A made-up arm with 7 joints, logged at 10 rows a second.
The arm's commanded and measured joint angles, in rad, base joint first. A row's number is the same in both.
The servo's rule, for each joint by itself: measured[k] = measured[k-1] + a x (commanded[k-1-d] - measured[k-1]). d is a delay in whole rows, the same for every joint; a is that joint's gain. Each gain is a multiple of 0.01, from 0.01 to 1. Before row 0 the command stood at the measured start. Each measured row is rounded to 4 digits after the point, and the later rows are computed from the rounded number. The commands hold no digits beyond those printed.
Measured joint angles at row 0:
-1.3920 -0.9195 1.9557 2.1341 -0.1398 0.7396 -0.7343
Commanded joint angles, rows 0 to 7:
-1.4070 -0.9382 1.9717 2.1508 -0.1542 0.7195 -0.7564
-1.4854 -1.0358 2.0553 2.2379 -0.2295 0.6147 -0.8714
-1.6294 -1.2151 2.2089 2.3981 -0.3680 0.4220 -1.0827
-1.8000 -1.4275 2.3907 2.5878 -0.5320 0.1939 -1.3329
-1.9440 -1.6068 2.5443 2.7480 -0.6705 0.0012 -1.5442
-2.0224 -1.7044 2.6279 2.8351 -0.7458 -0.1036 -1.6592
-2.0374 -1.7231 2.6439 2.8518 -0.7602 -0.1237 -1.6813
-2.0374 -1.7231 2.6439 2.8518 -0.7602 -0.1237 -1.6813
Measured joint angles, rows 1 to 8:
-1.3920 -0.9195 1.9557 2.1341 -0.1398 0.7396 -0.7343
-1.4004 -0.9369 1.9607 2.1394 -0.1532 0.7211 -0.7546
-1.4480 -1.0289 1.9900 2.1709 -0.2242 0.6232 -0.8621
-1.5496 -1.2021 2.0579 2.2436 -0.3579 0.4381 -1.0651
-1.6898 -1.4117 2.1611 2.3537 -0.5198 0.2134 -1.3115
-1.8322 -1.5931 2.2799 2.4799 -0.6600 0.0182 -1.5256
-1.9387 -1.6966 2.3878 2.5936 -0.7398 -0.0939 -1.6485
-1.9940 -1.7212 2.4672 2.6762 -0.7588 -0.1213 -1.6787
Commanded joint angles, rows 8 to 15:
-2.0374 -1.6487 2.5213 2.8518 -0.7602 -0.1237 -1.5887
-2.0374 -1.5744 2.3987 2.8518 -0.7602 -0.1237 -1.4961
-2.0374 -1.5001 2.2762 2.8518 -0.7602 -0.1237 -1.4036
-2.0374 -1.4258 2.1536 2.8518 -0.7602 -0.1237 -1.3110
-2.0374 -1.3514 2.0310 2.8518 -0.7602 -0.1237 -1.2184
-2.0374 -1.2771 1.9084 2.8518 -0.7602 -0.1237 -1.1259
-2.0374 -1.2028 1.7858 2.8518 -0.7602 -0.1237 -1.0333
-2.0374 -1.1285 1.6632 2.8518 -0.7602 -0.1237 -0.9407
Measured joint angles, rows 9 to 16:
-2.0183 -1.7230 2.5220 2.7324 -0.7601 -0.1235 -1.6811
-2.0290 -1.6539 2.5218 2.7706 -0.7602 -0.1237 -1.5961
-2.0337 -1.5800 2.4836 2.7966 -0.7602 -0.1237 -1.5041
-2.0358 -1.5057 2.4193 2.8143 -0.7602 -0.1237 -1.4116
-2.0367 -1.4314 2.3369 2.8263 -0.7602 -0.1237 -1.3190
-2.0371 -1.3570 2.2421 2.8345 -0.7602 -0.1237 -1.2264
-2.0373 -1.2827 2.1387 2.8400 -0.7602 -0.1237 -1.1339
-2.0374 -1.2084 2.0293 2.8438 -0.7602 -0.1237 -1.0413

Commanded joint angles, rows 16 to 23:
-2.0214 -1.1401 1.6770 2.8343 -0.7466 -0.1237 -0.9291
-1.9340 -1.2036 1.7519 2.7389 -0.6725 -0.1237 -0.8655
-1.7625 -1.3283 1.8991 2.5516 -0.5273 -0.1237 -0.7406
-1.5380 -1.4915 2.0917 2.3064 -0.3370 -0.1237 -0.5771
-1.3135 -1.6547 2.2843 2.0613 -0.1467 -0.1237 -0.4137
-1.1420 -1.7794 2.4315 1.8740 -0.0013 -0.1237 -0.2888
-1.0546 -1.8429 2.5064 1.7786 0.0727 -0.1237 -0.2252
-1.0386 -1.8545 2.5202 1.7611 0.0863 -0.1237 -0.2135
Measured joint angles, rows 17 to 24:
-2.0374 -1.1341 1.9158 2.8464 -0.7602 -0.1237 -0.9487
-2.0284 -1.1397 1.8418 2.8425 -0.7476 -0.1237 -0.9307
-1.9755 -1.1991 1.8139 2.8093 -0.6778 -0.1237 -0.8707
-1.8562 -1.3193 1.8403 2.7268 -0.5378 -0.1237 -0.7510
-1.6780 -1.4794 1.9182 2.5923 -0.3511 -0.1237 -0.5910
-1.4739 -1.6424 2.0317 2.4224 -0.1610 -0.1237 -0.4279
-1.2880 -1.7698 2.1556 2.2469 -0.0125 -0.1237 -0.2999
-1.1573 -1.8378 2.2643 2.0970 0.0667 -0.1237 -0.2312

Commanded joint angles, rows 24 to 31:
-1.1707 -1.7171 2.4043 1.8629 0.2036 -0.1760 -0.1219
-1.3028 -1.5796 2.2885 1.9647 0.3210 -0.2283 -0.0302
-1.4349 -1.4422 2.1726 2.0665 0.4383 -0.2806 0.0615
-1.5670 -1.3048 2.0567 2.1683 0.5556 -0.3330 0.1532
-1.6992 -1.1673 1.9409 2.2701 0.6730 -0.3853 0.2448
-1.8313 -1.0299 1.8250 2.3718 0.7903 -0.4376 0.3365
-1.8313 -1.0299 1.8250 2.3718 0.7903 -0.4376 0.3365
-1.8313 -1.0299 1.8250 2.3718 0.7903 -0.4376 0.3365
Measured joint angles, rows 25 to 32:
-1.0908 -1.8533 2.3436 1.9895 0.0849 -0.1237 -0.2149
-1.1355 -1.7266 2.3624 1.9490 0.1953 -0.1718 -0.1293
-1.2292 -1.5899 2.3395 1.9540 0.3122 -0.2238 -0.0381
-1.3444 -1.4525 2.2878 1.9900 0.4295 -0.2761 0.0535
-1.4691 -1.3151 2.2162 2.0471 0.5468 -0.3284 0.1452
-1.5980 -1.1776 2.1309 2.1185 0.6642 -0.3807 0.2368
-1.7286 -1.0402 2.0361 2.1996 0.7815 -0.4330 0.3285
-1.7861 -1.0306 1.9707 2.2547 0.7897 -0.4372 0.3359

